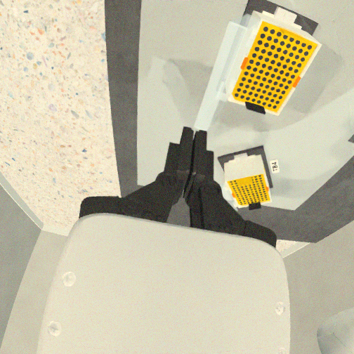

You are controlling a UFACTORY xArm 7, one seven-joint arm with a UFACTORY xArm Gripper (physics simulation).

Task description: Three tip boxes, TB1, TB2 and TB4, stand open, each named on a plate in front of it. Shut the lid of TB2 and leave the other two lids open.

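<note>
The box TB2 [275, 67], with a yellow perforated top, stands open at the upper right; its name plate does not show. Its pale translucent lid [220, 77] stands out along the box's left side. The smaller-looking box TB4 [248, 189] is below it, with its name plate [274, 166] to the right. TB4's lid does not show, and the fingers may hide it. My gripper [190, 143] is shut and empty, its fingertips at the lower end of TB2's lid; whether they touch it I cannot tell. TB1 does not show.
The boxes stand on a light grey mat [155, 135] with a dark grey border [122, 100]. Speckled surface [55, 110] lies to the left. Dark base pieces show around both boxes. A pale rounded object [340, 332] is at the lower right.
</note>
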